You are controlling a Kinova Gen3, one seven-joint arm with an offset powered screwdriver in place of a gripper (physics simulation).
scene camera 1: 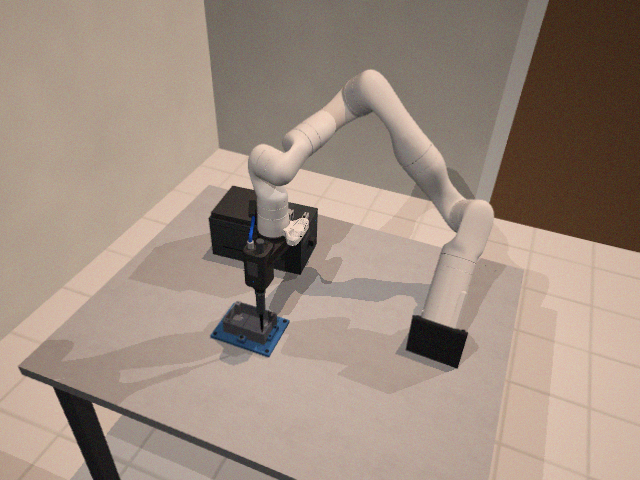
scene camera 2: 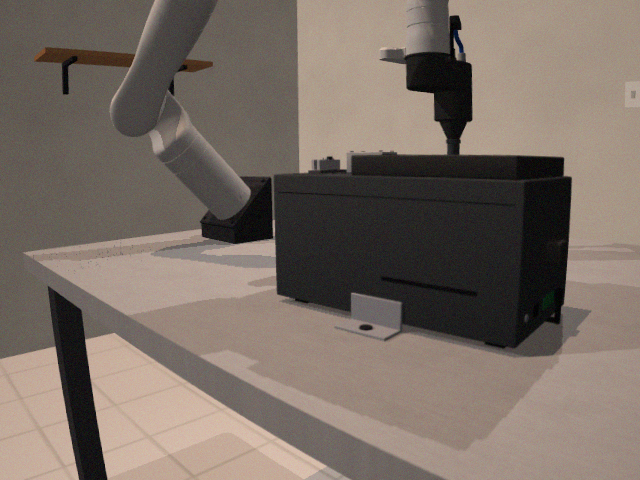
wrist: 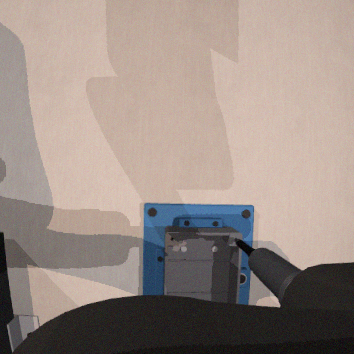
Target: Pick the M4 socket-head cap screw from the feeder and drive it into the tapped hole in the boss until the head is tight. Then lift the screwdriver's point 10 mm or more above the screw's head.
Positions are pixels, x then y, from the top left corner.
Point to a blue fixture plate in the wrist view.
166, 214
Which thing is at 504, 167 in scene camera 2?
A black cover.
